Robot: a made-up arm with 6 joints. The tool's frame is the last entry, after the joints. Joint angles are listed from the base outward. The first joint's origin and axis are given. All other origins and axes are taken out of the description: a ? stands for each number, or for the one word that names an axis. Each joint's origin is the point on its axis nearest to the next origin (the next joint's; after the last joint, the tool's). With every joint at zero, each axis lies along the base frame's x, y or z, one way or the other. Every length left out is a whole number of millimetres.
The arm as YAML. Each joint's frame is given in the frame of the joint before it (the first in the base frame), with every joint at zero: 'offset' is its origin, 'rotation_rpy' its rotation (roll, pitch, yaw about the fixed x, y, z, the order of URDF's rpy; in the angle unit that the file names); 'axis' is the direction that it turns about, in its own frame. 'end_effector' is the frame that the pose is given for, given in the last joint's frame.
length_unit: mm
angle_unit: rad
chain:
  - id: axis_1
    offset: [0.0, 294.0, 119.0]
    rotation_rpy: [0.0, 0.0, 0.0]
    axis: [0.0, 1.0, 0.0]
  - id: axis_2
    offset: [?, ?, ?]
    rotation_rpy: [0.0, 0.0, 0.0]
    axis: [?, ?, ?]
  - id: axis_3
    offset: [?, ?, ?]
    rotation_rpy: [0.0, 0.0, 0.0]
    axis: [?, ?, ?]
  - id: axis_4
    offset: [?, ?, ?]
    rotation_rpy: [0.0, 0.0, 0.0]
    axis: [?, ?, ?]
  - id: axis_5
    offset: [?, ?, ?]
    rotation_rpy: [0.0, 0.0, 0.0]
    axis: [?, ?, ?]
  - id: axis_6
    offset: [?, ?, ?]
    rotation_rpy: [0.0, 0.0, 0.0]
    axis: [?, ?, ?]
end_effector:
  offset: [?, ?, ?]
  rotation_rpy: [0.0, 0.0, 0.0]
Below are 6 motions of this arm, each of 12 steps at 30 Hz.
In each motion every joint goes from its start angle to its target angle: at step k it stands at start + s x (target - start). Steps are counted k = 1, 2, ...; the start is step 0. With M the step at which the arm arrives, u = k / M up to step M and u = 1 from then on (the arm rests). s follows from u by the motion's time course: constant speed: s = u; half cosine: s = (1 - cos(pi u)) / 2; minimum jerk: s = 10 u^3 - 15 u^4 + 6 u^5.
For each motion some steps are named. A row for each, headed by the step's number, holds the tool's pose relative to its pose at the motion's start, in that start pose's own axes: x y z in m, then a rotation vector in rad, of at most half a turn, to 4 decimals.
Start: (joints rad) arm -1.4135 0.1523 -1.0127 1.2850 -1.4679 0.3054
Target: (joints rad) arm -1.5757 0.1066 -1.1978 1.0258 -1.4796 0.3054
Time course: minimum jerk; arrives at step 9
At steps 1, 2, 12:
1: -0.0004 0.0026 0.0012 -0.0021 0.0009 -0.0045
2: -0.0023 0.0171 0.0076 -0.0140 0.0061 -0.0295
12: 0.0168 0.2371 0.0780 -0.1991 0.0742 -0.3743

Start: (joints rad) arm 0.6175 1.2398 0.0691 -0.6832 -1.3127 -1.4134
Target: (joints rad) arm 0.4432 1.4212 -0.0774 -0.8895 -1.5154 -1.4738
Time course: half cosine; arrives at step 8
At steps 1, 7, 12:
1: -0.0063 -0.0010 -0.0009 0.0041 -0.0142 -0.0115
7: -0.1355 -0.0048 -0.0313 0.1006 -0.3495 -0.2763
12: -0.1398 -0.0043 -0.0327 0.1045 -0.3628 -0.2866

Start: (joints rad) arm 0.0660 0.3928 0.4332 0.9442 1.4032 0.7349
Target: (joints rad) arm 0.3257 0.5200 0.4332 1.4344 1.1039 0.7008
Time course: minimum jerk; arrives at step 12
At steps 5, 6, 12:
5: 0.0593 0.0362 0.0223 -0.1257 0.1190 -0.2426
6: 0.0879 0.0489 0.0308 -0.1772 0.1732 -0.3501
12: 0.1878 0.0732 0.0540 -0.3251 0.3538 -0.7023

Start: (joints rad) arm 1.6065 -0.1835 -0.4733 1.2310 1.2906 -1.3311
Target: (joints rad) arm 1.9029 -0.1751 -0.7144 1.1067 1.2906 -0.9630
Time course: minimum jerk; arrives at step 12
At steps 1, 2, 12:
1: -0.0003 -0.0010 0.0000 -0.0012 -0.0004 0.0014
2: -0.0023 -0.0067 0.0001 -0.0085 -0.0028 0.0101
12: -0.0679 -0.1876 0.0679 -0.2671 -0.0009 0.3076

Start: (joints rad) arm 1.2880 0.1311 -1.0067 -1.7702 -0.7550 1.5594
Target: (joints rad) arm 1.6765 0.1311 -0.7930 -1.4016 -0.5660 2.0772
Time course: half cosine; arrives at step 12
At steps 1, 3, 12:
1: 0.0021 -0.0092 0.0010 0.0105 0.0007 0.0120
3: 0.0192 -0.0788 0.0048 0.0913 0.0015 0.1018
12: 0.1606 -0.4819 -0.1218 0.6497 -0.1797 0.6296

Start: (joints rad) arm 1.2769 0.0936 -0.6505 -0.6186 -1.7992 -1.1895
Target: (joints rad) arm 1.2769 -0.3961 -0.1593 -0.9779 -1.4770 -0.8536
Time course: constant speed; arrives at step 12
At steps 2, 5, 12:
2: -0.0251 -0.0034 0.0577 -0.0917 0.1024 -0.0274
5: -0.0499 0.0113 0.1467 -0.2161 0.2562 -0.0703
12: -0.0421 0.1221 0.3307 -0.4546 0.5969 -0.1764

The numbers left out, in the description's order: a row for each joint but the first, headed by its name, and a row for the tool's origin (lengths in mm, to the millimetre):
axis_2: xyz -487.0 0.0 -5.0, axis -1.0 0.0 0.0
axis_3: xyz 0.0 86.0 52.0, axis 0.0 0.0 -1.0
axis_4: xyz -11.0 237.0 0.0, axis 0.0 1.0 0.0
axis_5: xyz -218.0 0.0 346.0, axis 1.0 0.0 0.0
axis_6: xyz 0.0 29.0 -114.0, axis 0.0 0.0 1.0
tool: xyz -229.0 -100.0 0.0

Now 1 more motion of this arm.
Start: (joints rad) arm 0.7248 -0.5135 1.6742 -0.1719 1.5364 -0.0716
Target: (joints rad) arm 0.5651 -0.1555 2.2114 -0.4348 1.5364 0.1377
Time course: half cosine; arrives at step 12
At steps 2, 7, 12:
2: 0.0037 -0.0256 -0.0133 0.0087 -0.0334 0.0532
7: 0.0966 -0.2054 -0.1285 0.0733 -0.3399 0.4755
12: 0.2072 -0.2780 -0.1940 0.1021 -0.5705 0.7210

